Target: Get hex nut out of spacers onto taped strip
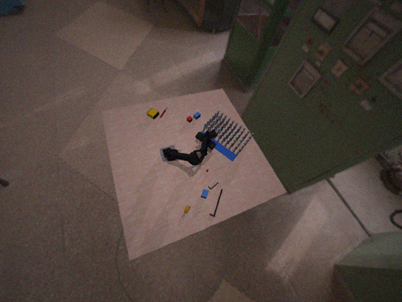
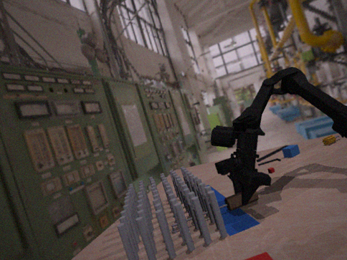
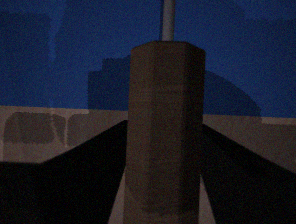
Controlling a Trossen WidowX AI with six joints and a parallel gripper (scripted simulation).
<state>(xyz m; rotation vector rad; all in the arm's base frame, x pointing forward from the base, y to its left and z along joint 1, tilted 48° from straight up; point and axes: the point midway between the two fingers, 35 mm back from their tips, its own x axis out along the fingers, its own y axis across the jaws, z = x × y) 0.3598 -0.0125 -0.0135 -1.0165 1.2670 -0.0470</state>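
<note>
My gripper tip is now 90 mm short of the blue taped strip, 50 mm to the left of it and 10 mm above it. Also, from my gripper tip: yellow scraper (380 mm behind, 490 mm to the right, 10 mm above); then yellow block (370 mm behind, 460 mm to the left, 10 mm above); then red cube (50 mm behind, 290 mm to the left, 10 mm above).
</note>
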